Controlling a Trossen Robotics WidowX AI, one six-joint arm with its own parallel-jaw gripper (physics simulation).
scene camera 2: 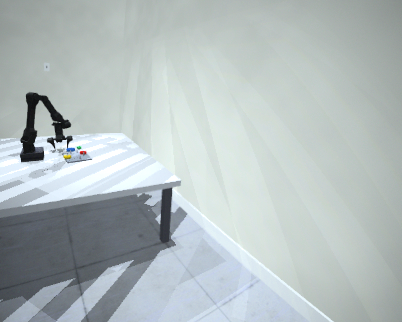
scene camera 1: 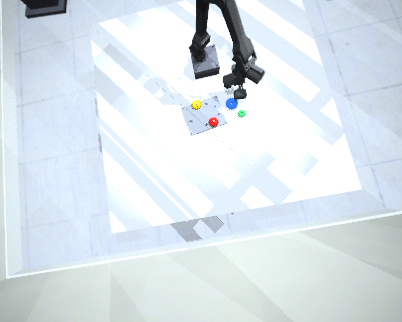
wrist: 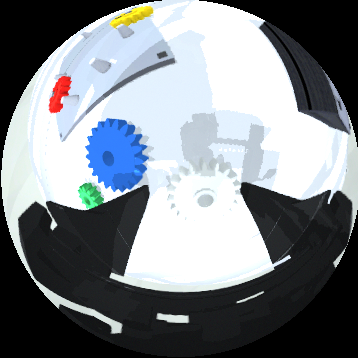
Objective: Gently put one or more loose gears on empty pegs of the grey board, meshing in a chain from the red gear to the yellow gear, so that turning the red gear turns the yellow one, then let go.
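Seen in the pictures: gripper, fingertip midpoint: (scene camera 2: 61, 149) (wrist: 196, 188); arm's base, origin of the base link: (scene camera 2: 29, 151) (scene camera 1: 199, 56).
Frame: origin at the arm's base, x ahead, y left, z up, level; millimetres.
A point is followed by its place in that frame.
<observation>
The grey board (scene camera 1: 196, 127) @(z -48, x 382, y -38 mm) (scene camera 2: 81, 159) @(z -48, x 352, y -80 mm) (wrist: 137, 54) @(z -48, x 234, y 70 mm) has several bare pegs. The yellow gear (scene camera 1: 196, 105) @(z -31, x 263, y -32 mm) (scene camera 2: 67, 157) @(z -38, x 257, y -54 mm) (wrist: 132, 17) and the red gear (scene camera 1: 213, 122) @(z -31, x 366, y 56 mm) (scene camera 2: 83, 153) (wrist: 61, 91) sit on it, apart. A blue gear (scene camera 1: 231, 104) @(z -38, x 269, y 158 mm) (scene camera 2: 71, 149) @(z -39, x 269, y 139 mm) (wrist: 116, 147) @(z -39, x 249, y 153 mm) and a small green gear (scene camera 1: 241, 114) @(z -39, x 329, y 207 mm) (scene camera 2: 79, 147) @(z -41, x 327, y 194 mm) (wrist: 90, 195) @(z -41, x 310, y 203 mm) lie loose beside the board. A white gear (wrist: 222, 186) @(z -41, x 168, y 186 mm) lies flat on the table, low in contrast. My gripper (scene camera 1: 234, 88) @(z -53, x 188, y 194 mm) (scene camera 2: 61, 148) @(z -53, x 188, y 194 mm) (wrist: 196, 188) @(z -53, x 188, y 194 mm) is open and empty above it, its fingertips to either side of the gear in the wrist view.
The arm's dark base (scene camera 1: 206, 67) @(z 2, x 69, y 33 mm) (scene camera 2: 32, 154) @(z -9, x 30, y -43 mm) (wrist: 305, 82) stands on the white table (scene camera 1: 150, 200) @(z -56, x 767, y -304 mm) (scene camera 2: 125, 170) @(z -56, x 629, y -310 mm), near the board. The blue gear is close to the white gear, with the green gear beside the left finger in the wrist view.
</observation>
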